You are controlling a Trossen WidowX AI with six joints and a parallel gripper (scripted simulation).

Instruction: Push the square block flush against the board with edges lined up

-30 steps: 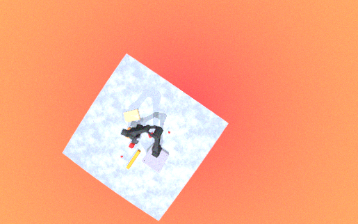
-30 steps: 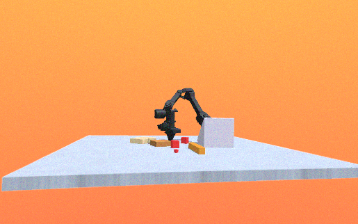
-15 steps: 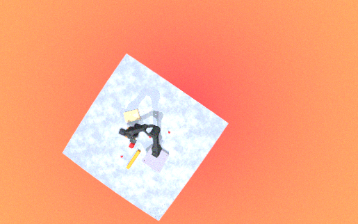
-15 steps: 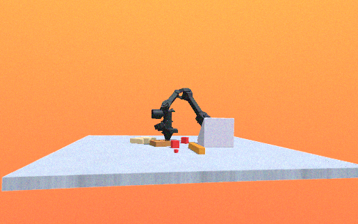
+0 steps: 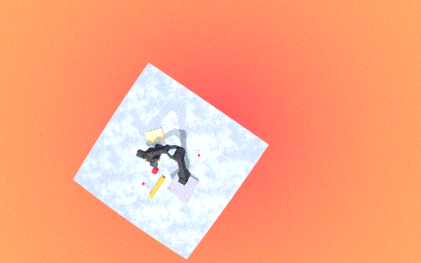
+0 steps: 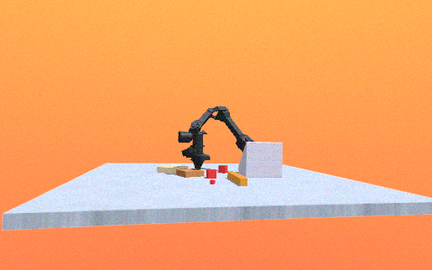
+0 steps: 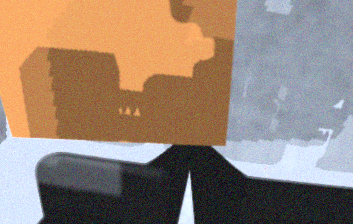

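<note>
The square block is 6 cm to the left of my gripper tip, 5 cm ahead of it and 1 cm above it. Also, from my gripper tip: long yellow-orange bar (27 cm to the left, 12 cm behind, 1 cm above); then cream board (11 cm to the right, 11 cm ahead, 1 cm above).
</note>
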